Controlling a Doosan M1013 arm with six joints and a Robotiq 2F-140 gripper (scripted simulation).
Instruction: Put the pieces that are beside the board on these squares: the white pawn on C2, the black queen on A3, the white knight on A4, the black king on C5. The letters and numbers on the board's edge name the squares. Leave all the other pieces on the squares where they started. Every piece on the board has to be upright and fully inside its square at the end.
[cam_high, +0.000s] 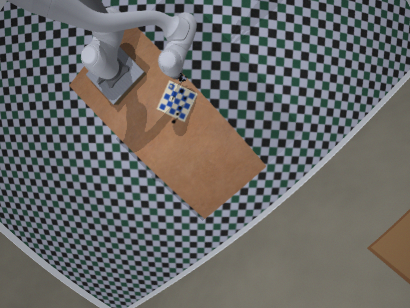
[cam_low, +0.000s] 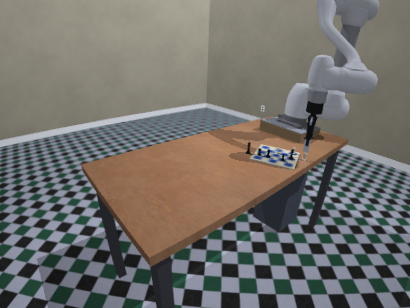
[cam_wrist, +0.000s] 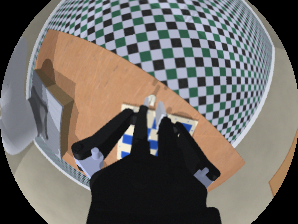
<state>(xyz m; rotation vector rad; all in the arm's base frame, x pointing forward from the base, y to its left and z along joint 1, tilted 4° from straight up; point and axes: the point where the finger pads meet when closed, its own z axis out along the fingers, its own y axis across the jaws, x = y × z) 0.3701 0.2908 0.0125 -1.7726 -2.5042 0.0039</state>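
The white knight is 7 cm below my hand. Also, from my hand: black chess piece 18 cm ahead, 23 cm to the right, 5 cm below; then blue-and-white chessboard 9 cm ahead, 11 cm to the right, 8 cm below; then small white piece 5 cm ahead, 13 cm to the right, 6 cm below.
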